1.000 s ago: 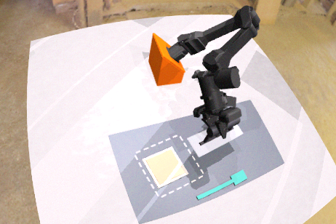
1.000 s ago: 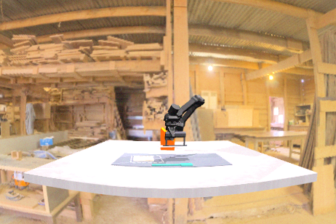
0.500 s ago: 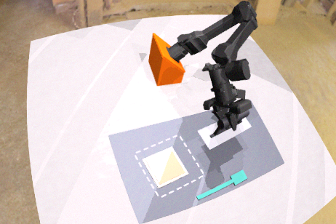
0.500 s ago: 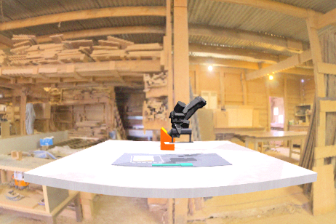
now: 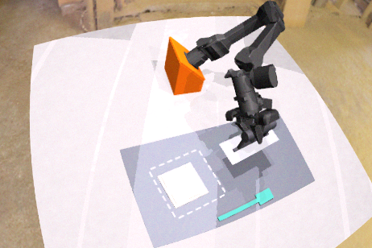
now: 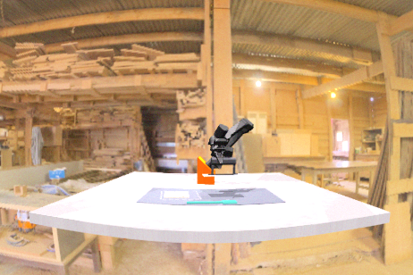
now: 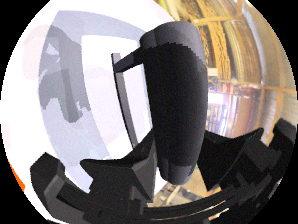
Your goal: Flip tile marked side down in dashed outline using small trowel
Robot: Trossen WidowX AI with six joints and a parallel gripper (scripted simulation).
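The small trowel lies 2 cm behind my gripper tip, 1 cm to the right of it and 1 cm below it. Also, from my gripper tip: teal trowel 15 cm ahead, 14 cm below, 1 cm to the right; tile 21 cm to the right, 14 cm below, 2 cm ahead; grey mat 17 cm below, 5 cm to the right, 1 cm ahead.
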